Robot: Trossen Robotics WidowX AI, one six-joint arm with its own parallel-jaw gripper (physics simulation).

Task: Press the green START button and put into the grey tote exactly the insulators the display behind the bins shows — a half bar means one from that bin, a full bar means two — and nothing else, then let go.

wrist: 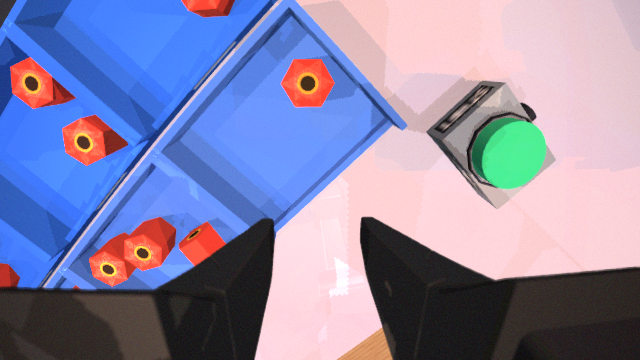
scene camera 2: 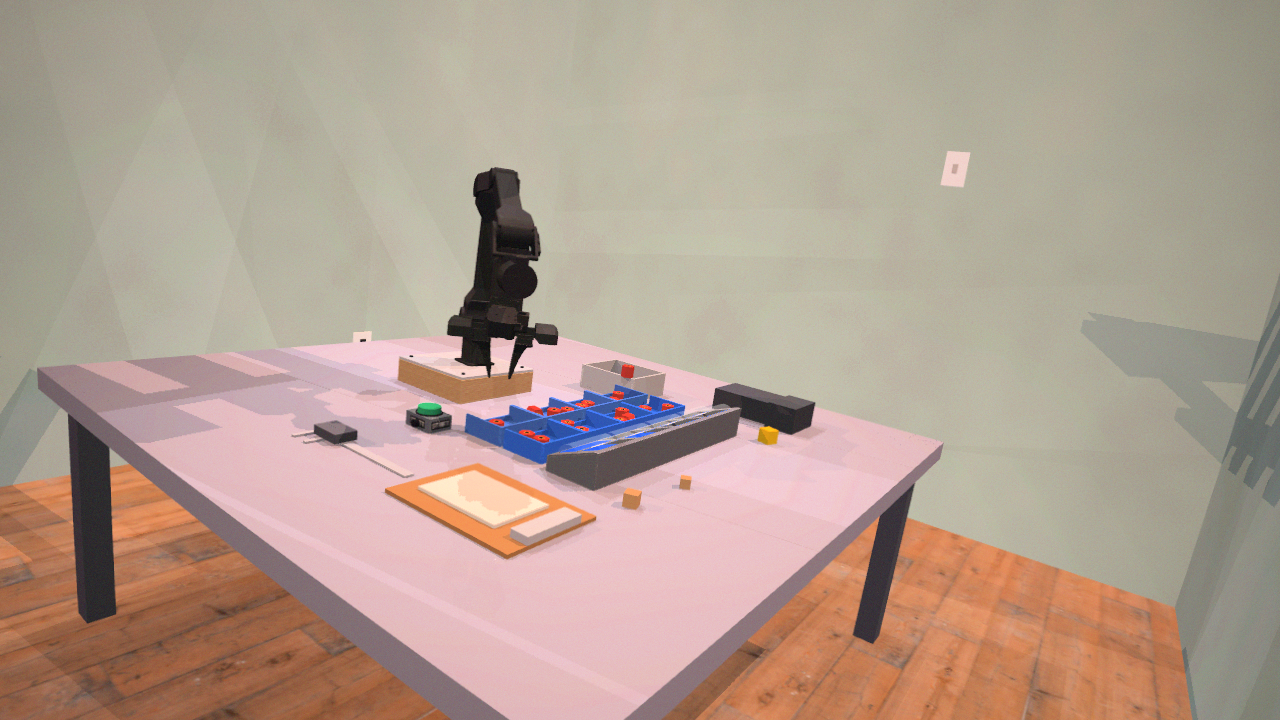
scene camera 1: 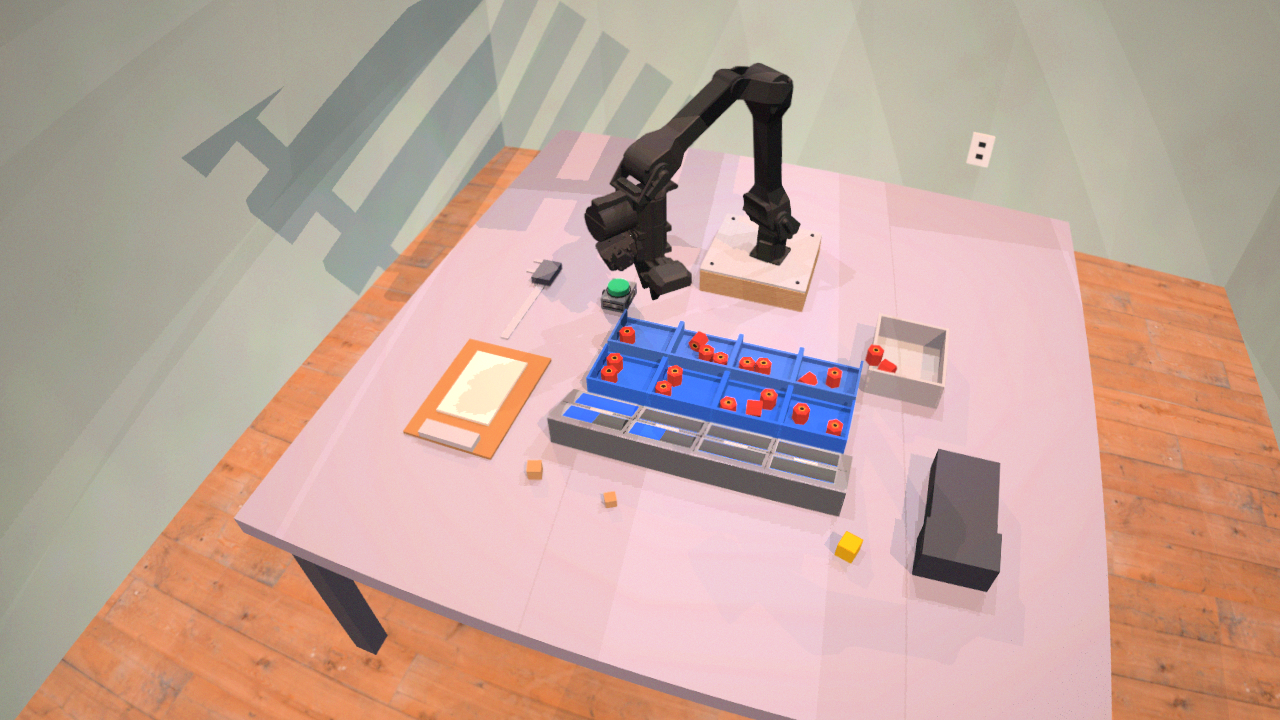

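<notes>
My gripper [scene camera 1: 652, 288] [scene camera 2: 501, 375] [wrist: 317, 229] is open and empty, above the table between the bins and the robot's base. The green START button [scene camera 1: 618, 287] [scene camera 2: 428, 409] [wrist: 510, 152] is beside the bins' far left corner. The blue bins [scene camera 1: 698, 394] stand in two rows of four, holding red insulators. The far left bin has one upright insulator [scene camera 1: 627, 334] [wrist: 307, 83]; the near left bin has two. The display [scene camera 1: 698, 463] [scene camera 2: 644, 456] shows a full far-left bar, a half near-left bar and a half bar second from left in the near row. The grey tote [scene camera 1: 908, 390] holds two insulators [scene camera 1: 875, 354] [scene camera 1: 886, 367].
A black block [scene camera 1: 962, 510] [scene camera 2: 760, 407] stands at the right. A yellow cube [scene camera 1: 848, 547] and two small orange cubes [scene camera 1: 534, 469] [scene camera 1: 609, 499] lie before the display. An orange clipboard [scene camera 1: 492, 443] and a black plug [scene camera 1: 546, 272] lie at the left. The wooden base [scene camera 1: 751, 291] stands behind the bins.
</notes>
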